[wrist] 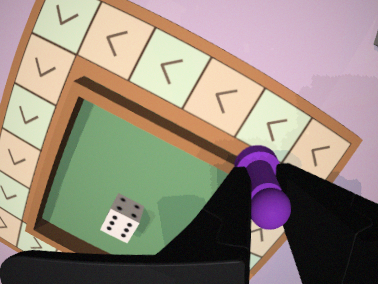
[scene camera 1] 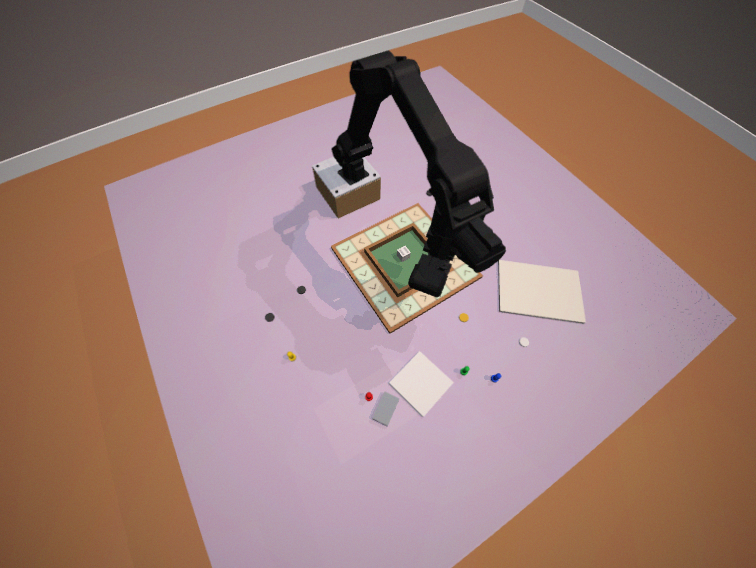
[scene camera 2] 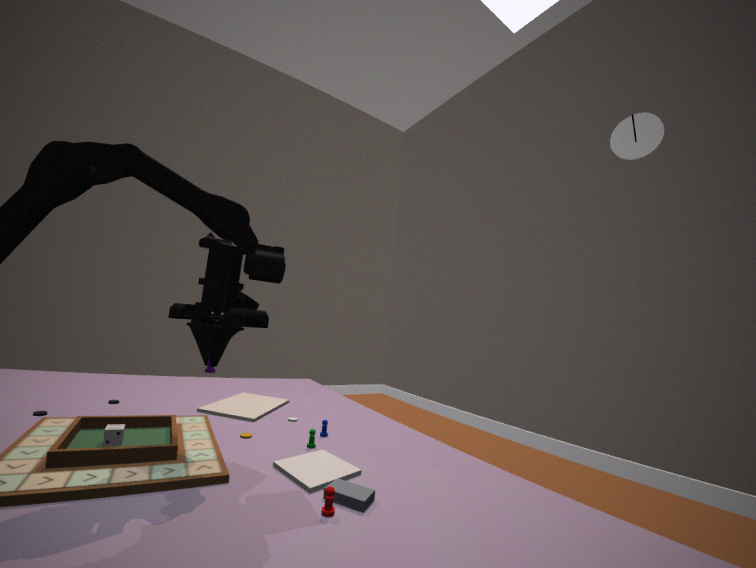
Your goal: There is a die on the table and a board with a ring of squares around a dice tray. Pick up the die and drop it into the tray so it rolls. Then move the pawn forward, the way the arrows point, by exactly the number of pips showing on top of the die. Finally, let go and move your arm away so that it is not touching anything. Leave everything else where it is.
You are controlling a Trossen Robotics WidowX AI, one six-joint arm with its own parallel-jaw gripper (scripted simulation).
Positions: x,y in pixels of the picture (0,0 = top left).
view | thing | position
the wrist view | gripper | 260,178
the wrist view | purple pawn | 270,207
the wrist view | white die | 123,217
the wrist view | green dice tray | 105,155
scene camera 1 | gripper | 433,272
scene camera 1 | green dice tray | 399,272
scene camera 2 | gripper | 210,366
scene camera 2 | grey block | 357,497
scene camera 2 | green dice tray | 139,436
